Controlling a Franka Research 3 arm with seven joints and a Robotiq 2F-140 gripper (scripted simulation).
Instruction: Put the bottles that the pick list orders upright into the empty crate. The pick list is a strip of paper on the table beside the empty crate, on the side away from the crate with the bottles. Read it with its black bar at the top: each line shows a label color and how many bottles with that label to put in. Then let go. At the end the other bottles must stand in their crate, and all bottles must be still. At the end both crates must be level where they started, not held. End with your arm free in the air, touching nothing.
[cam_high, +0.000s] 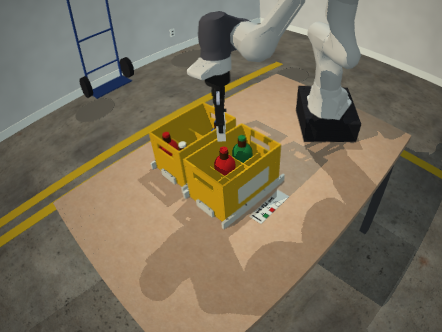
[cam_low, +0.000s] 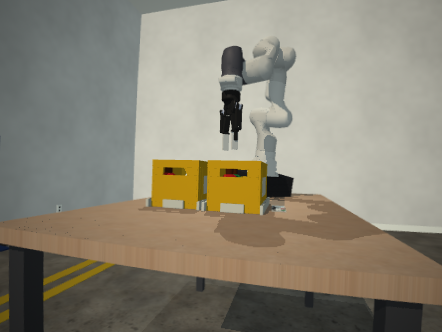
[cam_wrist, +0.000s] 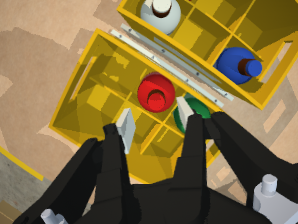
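Now: hand 17 cm above the white-capped bottle, 12 cm to the left of it and 9 cm short of it. The rest, counted from my hand: red-label bottle: 17 cm below; blue-label bottle: 17 cm below, 14 cm to the right, 9 cm behind; green bottle: 17 cm below, 9 cm behind, 1 cm to the right.
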